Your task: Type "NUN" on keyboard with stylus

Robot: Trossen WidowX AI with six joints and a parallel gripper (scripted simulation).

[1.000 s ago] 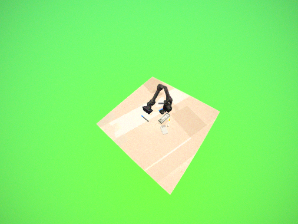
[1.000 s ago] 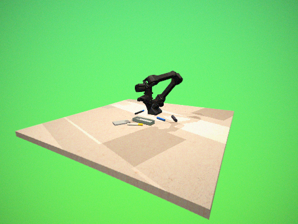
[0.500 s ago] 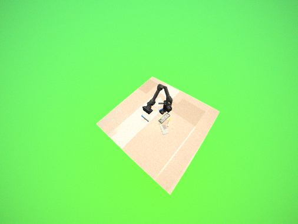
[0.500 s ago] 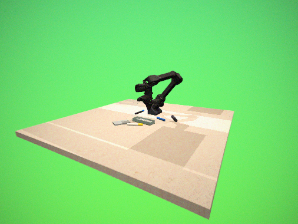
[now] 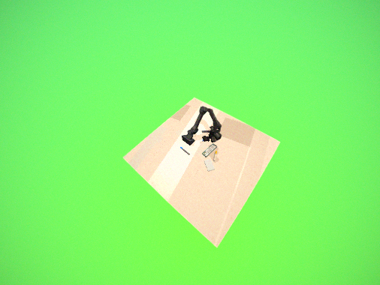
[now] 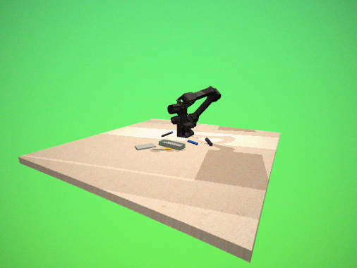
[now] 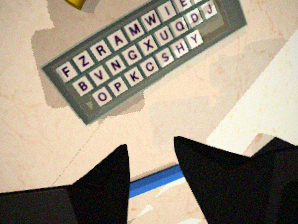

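My gripper tip is now 9 cm past the blue stylus and 7 cm above it. The rest, counted from my gripper tip: grey stylus tip (10 cm behind, 7 cm below, 3 cm to the right); dark cylinder (15 cm behind, 12 cm to the left, 7 cm below); white marker (13 cm ahead, 7 cm below, 5 cm to the right).
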